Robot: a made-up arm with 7 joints. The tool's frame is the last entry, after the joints.
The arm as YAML. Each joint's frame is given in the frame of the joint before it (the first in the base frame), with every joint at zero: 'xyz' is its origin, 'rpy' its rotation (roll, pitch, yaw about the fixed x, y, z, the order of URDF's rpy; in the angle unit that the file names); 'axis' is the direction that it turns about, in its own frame. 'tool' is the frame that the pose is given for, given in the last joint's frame.
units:
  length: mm
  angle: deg
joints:
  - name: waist
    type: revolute
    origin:
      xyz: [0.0, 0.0, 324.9]
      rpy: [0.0, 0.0, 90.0]
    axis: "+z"
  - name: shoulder
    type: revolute
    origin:
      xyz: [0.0, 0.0, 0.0]
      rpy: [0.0, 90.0, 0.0]
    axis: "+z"
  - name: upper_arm
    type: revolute
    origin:
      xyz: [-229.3, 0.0, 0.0]
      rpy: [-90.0, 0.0, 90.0]
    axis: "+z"
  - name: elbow
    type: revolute
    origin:
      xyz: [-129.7, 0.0, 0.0]
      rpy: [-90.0, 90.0, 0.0]
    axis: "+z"
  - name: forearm
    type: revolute
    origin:
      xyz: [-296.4, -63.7, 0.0]
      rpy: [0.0, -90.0, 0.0]
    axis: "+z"
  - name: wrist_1
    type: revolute
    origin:
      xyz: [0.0, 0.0, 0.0]
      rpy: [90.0, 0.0, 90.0]
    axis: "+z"
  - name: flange
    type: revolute
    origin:
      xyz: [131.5, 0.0, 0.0]
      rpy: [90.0, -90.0, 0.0]
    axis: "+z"
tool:
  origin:
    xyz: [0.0, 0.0, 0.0]
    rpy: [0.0, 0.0, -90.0]
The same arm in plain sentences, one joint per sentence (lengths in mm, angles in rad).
The arm has seven revolute joints in a row. What follows holds with every joint at zero, and every direction is one of the base frame's.
Joint 1 lies 324.9 mm along +z from the base frame's origin and turns about +z.
Joint 2 lies at the same point as joint 1 and turns about +y.
Joint 3 lies 229.3 mm along +z from joint 2 and turns about +z.
Joint 4 lies 129.7 mm along +x from joint 3 and turns about -y.
Joint 5 lies 63.7 mm along -x and 296.4 mm along +z from joint 4 and turns about +z.
Joint 6 lies at the same point as joint 5 and turns about -y.
Joint 7 lies 131.5 mm along +x from joint 6 and turns about -z.
The tool frame, which is the frame that the pose is given for, lies at the same point as joint 7; its axes are the base frame's turned by roll 3.1416, pitch 0.0000 and yaw 0.0000 rad (as in URDF: about the fixed x, then y, then z).

